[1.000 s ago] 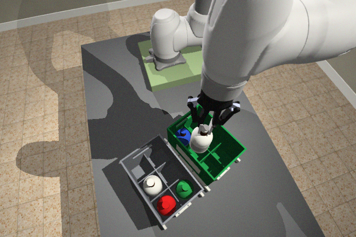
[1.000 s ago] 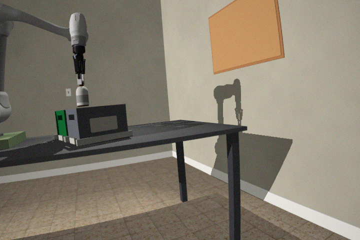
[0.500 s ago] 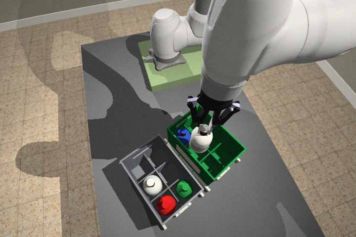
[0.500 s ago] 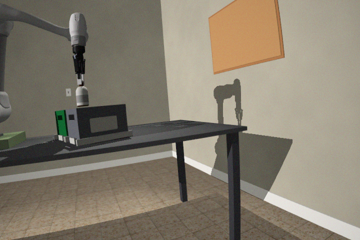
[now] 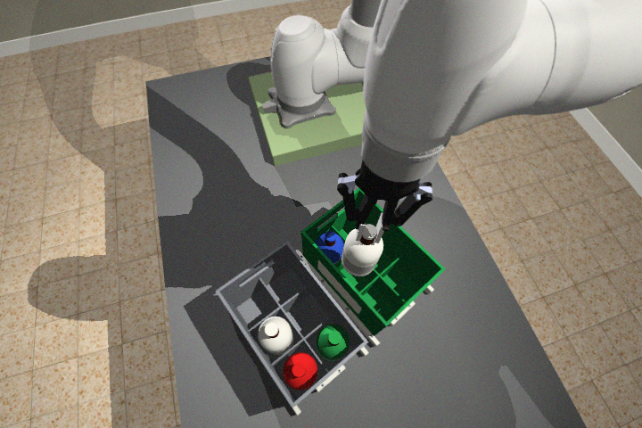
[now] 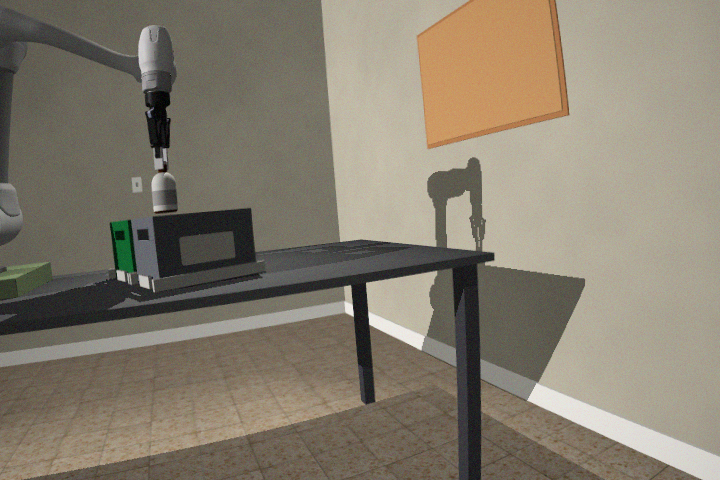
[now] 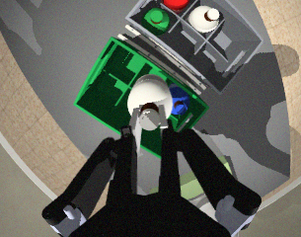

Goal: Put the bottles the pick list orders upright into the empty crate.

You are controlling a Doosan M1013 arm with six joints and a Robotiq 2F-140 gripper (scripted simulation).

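Right now the green crate is 1 cm behind my hand, 4 cm to the left of it and 27 cm below it. Round my hand: blue bottle (8 cm behind, 3 cm to the right, 26 cm below); green bottle (13 cm ahead, 11 cm to the right, 26 cm below); grey crate (6 cm ahead, 18 cm to the right, 27 cm below).
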